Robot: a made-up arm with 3 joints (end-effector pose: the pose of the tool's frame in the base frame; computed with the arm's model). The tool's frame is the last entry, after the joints.
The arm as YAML. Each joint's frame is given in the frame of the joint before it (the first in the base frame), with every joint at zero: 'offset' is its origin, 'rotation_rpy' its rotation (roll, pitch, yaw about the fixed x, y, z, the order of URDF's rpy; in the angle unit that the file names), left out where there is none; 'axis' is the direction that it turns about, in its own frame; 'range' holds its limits. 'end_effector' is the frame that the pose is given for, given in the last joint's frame.
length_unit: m
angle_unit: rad
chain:
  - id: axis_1
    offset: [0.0, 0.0, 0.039]
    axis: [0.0, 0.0, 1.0]
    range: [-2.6, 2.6]
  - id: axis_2
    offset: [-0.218, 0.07, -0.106]
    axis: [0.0, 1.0, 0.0]
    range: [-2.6, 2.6]
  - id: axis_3
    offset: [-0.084, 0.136, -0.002]
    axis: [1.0, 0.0, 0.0]
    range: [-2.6, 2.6]
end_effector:
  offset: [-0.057, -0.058, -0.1]
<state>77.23 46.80 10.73</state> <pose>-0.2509 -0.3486 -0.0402 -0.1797 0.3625 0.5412 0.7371</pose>
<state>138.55 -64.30 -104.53</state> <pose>0.1808 -0.3248 -0.1597 0.0676 -0.7415 0.3357 0.5770</pose>
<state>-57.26 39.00 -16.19</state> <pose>-0.1021 0.3851 -0.0419 0.0418 0.3537 -0.4059 0.8417</pose>
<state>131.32 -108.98 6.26</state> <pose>-0.0732 -0.1579 -0.1653 0.7536 -0.3061 0.5467 0.1985</pose>
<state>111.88 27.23 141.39</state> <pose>-0.1700 -0.4186 0.0330 0.4492 0.8035 0.1418 0.3640</pose>
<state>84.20 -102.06 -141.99</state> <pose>-0.2193 -0.2778 -0.2284 -0.2715 -0.5865 -0.4081 0.6448</pose>
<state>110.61 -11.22 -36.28</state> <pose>0.0284 -0.3599 -0.1418 -0.1000 -0.3076 0.7603 0.5634</pose>
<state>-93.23 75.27 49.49</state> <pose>0.2643 0.3469 0.0411 0.6307 0.1400 -0.6983 0.3083</pose>
